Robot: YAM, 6 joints.
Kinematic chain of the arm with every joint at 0, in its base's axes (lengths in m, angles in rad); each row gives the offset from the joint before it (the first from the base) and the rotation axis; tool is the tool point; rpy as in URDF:
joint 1: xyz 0 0 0.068 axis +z
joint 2: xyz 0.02 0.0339 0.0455 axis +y
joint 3: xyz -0.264 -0.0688 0 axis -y
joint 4: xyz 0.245 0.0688 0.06 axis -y
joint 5: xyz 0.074 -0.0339 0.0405 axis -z
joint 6: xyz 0.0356 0 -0.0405 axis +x
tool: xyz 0 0 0 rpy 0 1.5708 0
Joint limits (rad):
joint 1: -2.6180..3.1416
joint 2: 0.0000..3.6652
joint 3: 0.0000..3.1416
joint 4: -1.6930..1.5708
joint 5: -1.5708..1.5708
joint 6: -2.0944..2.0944
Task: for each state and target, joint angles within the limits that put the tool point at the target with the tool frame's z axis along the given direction. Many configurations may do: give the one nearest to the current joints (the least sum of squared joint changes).
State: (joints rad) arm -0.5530 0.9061 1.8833 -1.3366 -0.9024 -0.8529
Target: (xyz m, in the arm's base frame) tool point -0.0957 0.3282 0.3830 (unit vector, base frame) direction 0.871 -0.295 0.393
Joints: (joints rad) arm -1.2128 0.1494 2.2854 -1.5416 -0.7929 -0.8529
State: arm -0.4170 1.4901 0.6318 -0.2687 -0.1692 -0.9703
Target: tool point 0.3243 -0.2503 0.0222 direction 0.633 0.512 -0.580
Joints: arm -0.7272 2.3810 1.3434 -0.3086 -0.9333 -0.9703
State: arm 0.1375 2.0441 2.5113 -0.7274 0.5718 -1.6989
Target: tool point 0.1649 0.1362 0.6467 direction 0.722 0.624 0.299
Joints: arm 0.6861 1.5761 2.5507 -0.6709 -0.0254 -1.6989
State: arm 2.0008 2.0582 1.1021 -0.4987 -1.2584 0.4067
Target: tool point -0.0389 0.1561 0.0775 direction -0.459 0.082 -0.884
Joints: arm 1.7170 1.4168 0.3090 -0.2972 -0.4583 0.4067
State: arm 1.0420 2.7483 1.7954 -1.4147 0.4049 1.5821
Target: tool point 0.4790 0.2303 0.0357 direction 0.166 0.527 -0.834
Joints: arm 0.4205 2.6784 2.0377 -0.5159 -0.4259 1.5821
